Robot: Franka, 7 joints.
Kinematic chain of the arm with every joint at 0, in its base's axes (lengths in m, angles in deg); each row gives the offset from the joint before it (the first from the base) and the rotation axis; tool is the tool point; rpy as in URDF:
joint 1: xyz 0 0 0.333 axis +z
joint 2: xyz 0 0 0 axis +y
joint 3: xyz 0 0 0.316 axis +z
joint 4: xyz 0.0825 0 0 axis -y
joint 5: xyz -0.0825 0 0.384 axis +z
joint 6: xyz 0 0 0 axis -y
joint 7: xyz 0.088 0 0 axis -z
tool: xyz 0 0 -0.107 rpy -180 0 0
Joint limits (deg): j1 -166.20..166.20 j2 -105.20..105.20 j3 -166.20..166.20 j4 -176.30..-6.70 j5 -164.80..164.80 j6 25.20..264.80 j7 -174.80..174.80
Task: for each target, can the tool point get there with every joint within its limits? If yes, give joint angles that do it. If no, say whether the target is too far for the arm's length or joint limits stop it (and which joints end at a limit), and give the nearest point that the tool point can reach.
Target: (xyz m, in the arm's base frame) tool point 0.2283 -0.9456 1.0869
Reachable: no: too far | nearest point 0.1591 -0.6592 0.8585 | short by 0.373 m
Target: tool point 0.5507 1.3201 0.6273
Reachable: no: too far | nearest point 0.3235 0.7755 0.5059 | short by 0.602 m
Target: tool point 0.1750 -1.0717 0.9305
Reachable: no: too far | nearest point 0.1211 -0.7418 0.7466 | short by 0.382 m
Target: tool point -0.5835 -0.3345 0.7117
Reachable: yes | joints -121.08 45.21 -54.43 -34.55 -37.29 81.40 63.70
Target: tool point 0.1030 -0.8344 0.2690
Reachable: yes | joints -62.12 77.47 -56.38 -44.52 115.02 127.50 84.75
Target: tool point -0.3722 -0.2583 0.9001
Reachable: yes | joints -79.68 32.31 -112.42 -83.10 -9.80 230.95 -116.10
